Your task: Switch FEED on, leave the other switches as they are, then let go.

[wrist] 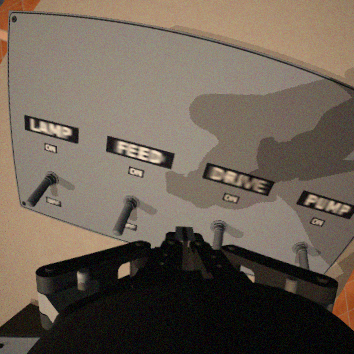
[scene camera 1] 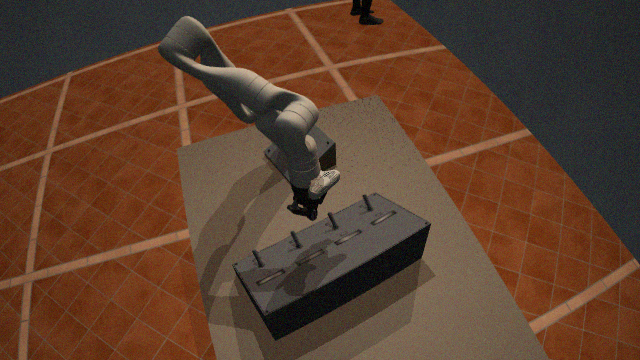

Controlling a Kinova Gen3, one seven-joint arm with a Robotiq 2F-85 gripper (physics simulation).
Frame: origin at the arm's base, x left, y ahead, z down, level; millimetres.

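Seen in the pictures: gripper, fingertip midpoint: (wrist: 182, 237) (scene camera 1: 312, 217).
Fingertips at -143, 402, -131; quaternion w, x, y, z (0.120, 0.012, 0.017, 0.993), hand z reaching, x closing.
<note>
A point is followed by its place in that frame, as x, y, z.
A grey switch box (scene camera 1: 370, 250) @(-60, 554, -105) (wrist: 100, 75) @(-13, 530, -93) carries a row of levers. The FEED lever (scene camera 1: 333, 221) @(-73, 390, -51) (wrist: 124, 216) @(-75, 385, -54) leans to its OFF side, partly covering that label. The LAMP lever (scene camera 1: 367, 202) @(46, 384, -52) (wrist: 41, 190) @(43, 382, -52), DRIVE lever (scene camera 1: 296, 240) @(-194, 392, -50) (wrist: 218, 236) @(-191, 393, -50) and PUMP lever (scene camera 1: 257, 258) @(-314, 392, -52) (wrist: 303, 255) @(-310, 398, -47) also lean away from their ON labels. My gripper (scene camera 1: 312, 216) @(-143, 402, -131) (wrist: 182, 237) @(-143, 402, -131) is shut and empty. It is above the box's robot-side edge, between the FEED and DRIVE levers, apart from both. In the wrist view it hides the labels below DRIVE and PUMP.
The box stands on a beige table top (scene camera 1: 400, 150) @(340, 174, 62). The robot's base plate (scene camera 1: 326, 143) @(79, 90, -36) is behind the arm at the table's back. Dark legs (scene camera 1: 367, 15) stand on the tiled floor far behind. The arm's shadow falls across the panel.
</note>
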